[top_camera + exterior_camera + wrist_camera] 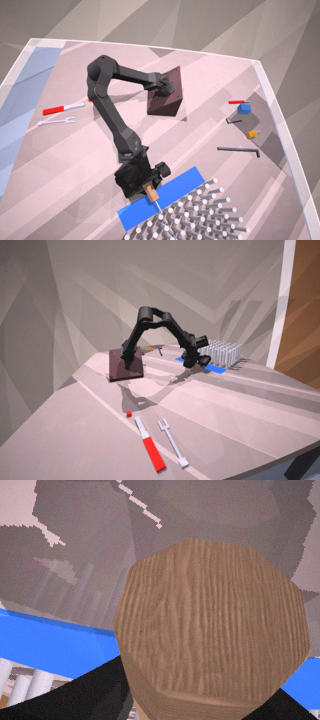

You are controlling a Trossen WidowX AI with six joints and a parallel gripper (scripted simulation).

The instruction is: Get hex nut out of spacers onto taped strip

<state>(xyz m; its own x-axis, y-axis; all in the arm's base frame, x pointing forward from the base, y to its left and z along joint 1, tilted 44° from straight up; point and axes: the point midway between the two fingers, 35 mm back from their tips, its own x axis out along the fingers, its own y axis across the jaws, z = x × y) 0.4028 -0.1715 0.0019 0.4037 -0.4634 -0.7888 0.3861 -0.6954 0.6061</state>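
My gripper tip is now 50 mm to the right of the blue taped strip, 20 mm short of it and 10 mm above it. The rest, counted from my gripper tip: white fork tool: 420 mm to the right, 340 mm behind, 10 mm below; then short hex key: 470 mm to the left, 300 mm behind, 10 mm below; then red cube: 460 mm behind, 270 mm to the right.
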